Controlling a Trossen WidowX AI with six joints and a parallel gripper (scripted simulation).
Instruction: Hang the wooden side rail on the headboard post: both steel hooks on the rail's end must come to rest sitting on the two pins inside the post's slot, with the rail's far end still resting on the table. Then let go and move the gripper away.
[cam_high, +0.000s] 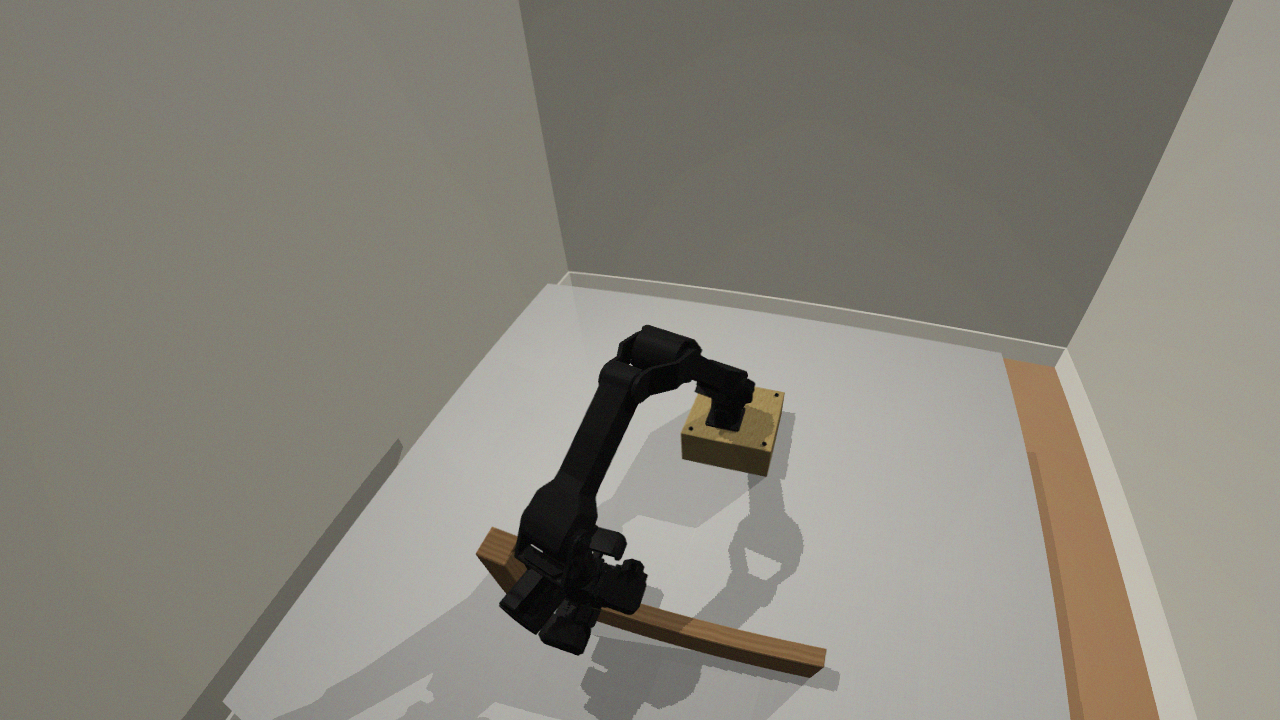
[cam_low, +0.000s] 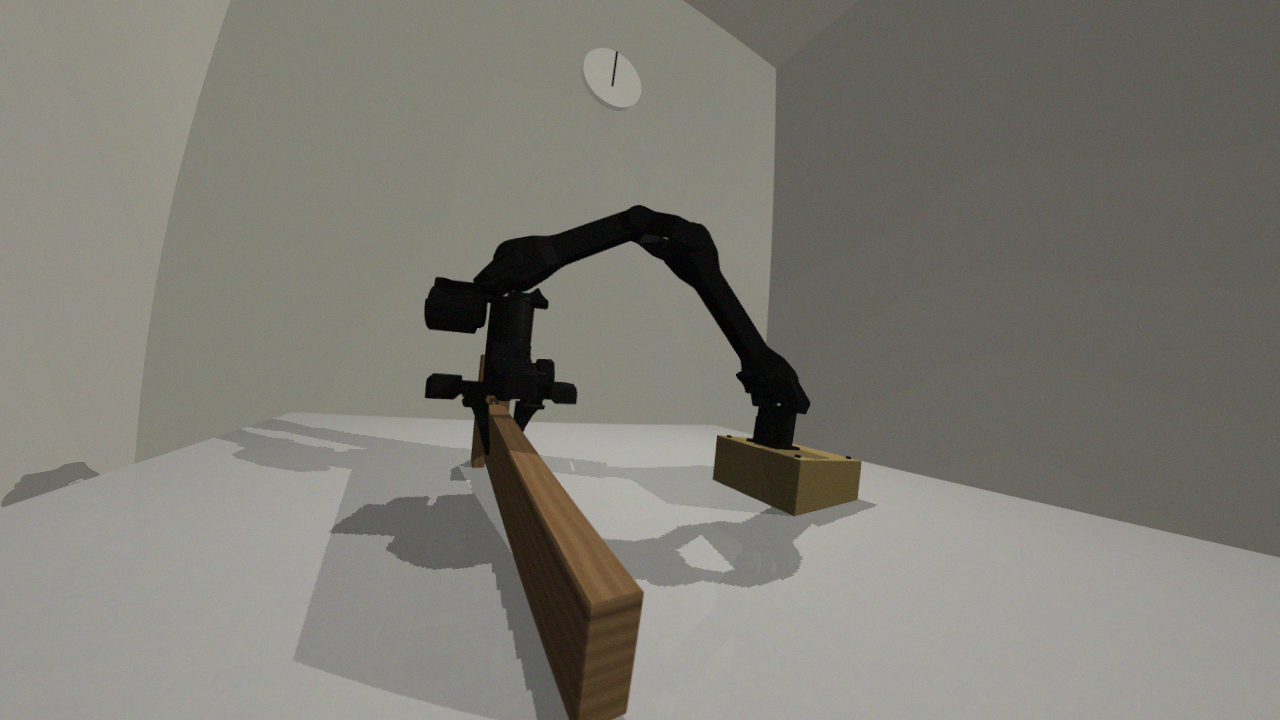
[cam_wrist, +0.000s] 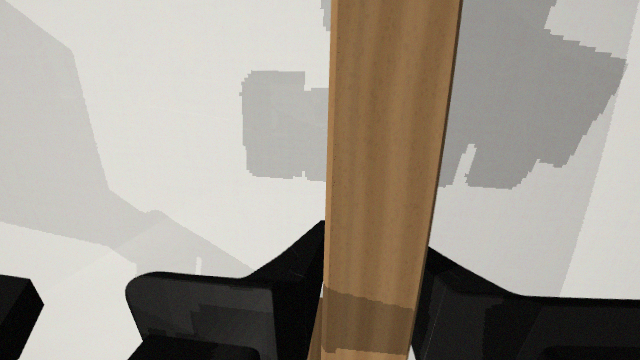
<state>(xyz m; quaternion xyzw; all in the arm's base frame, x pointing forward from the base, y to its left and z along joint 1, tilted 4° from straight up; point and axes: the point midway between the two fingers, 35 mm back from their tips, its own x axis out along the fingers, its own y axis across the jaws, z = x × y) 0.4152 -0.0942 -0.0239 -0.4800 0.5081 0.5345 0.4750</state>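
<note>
The wooden headboard post lies 120 mm to the right of my gripper tip and 40 mm above it.
</note>
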